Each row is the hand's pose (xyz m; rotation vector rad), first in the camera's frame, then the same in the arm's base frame.
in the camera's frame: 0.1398 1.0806 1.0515 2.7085 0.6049 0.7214
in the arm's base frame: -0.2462 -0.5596 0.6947 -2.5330 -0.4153 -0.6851
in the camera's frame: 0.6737 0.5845 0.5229 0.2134 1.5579 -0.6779
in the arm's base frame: 0.2133 -0.4974 -0.0770 0.6596 1.8894 -0.0105
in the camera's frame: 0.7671 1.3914 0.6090 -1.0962 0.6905 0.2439
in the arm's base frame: 0.2949 0.0450 0.5283 -0.3927 0.5966 0.6024
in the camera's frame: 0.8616 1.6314 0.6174 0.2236 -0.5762 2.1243
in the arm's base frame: 0.3823 0.2264 0.6897 0.8123 -1.2771 1.8648
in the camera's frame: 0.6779 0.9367 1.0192 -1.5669 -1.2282 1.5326
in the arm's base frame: 0.2844 -0.5738 0.5225 -0.9100 -1.5592 1.0138
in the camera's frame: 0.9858 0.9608 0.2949 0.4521 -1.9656 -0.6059
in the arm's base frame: 0.4746 -0.0297 -0.0139 0.9166 -1.5273 -1.2817
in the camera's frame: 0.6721 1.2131 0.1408 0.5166 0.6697 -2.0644
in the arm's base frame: 0.1333 0.2176 0.0765 0.7417 1.5351 -1.7295
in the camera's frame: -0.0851 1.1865 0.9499 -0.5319 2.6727 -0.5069
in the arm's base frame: -0.4872 -0.4430 0.7147 -0.4519 2.6768 0.5652
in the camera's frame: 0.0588 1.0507 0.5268 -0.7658 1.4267 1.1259
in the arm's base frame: -0.4071 -0.2390 0.3022 -0.2163 0.9596 1.6608
